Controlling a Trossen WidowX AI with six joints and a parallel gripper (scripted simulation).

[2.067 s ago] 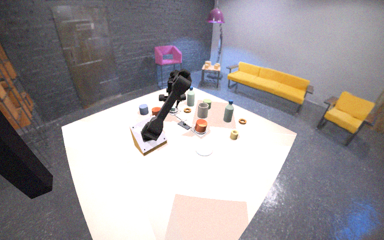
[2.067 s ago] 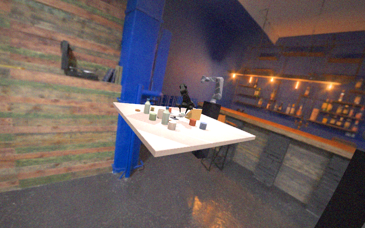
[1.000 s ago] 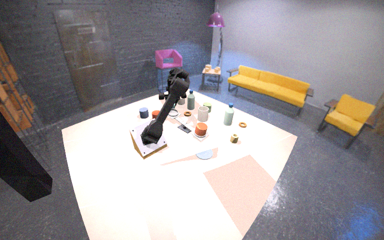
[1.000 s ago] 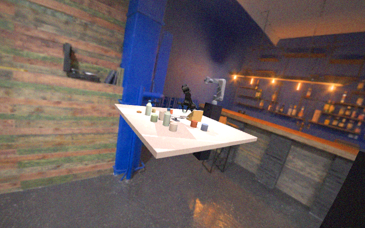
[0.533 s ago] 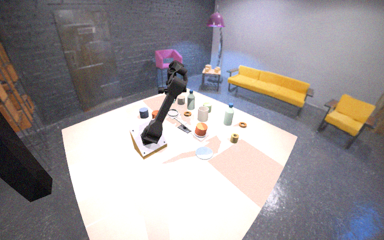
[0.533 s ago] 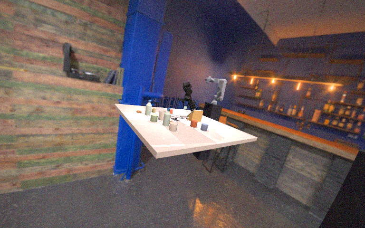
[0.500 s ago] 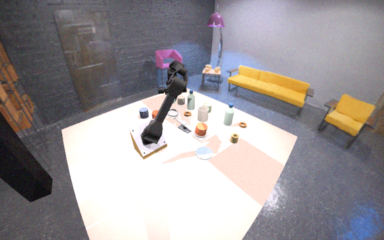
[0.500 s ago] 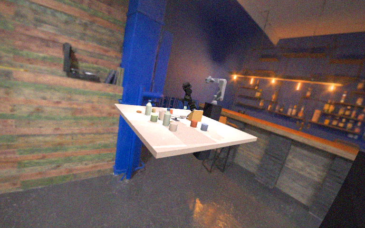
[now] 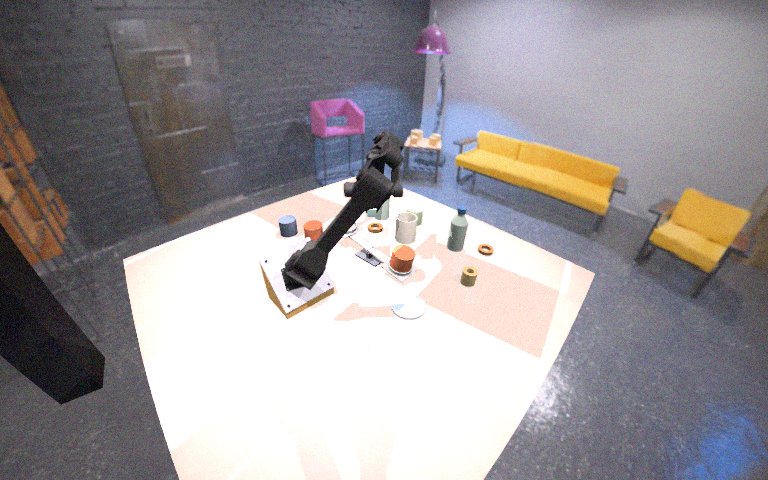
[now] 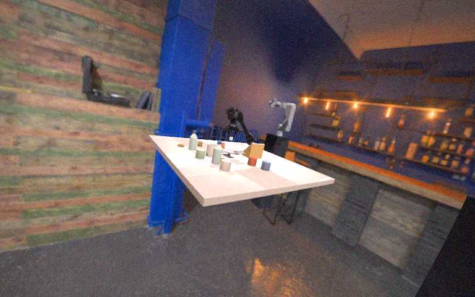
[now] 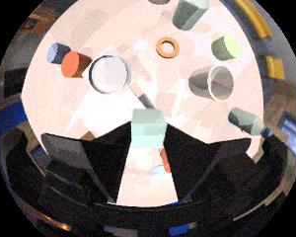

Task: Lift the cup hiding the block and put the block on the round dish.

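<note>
The round white dish lies 7 cm behind my gripper tip, 29 cm to the right of it and 16 cm below it. The rest, counted from my gripper tip: teal block (1 cm above); balance (2 cm behind, 3 cm to the right, 14 cm below); balance beam (2 cm behind, 3 cm to the right, 12 cm below).
</note>
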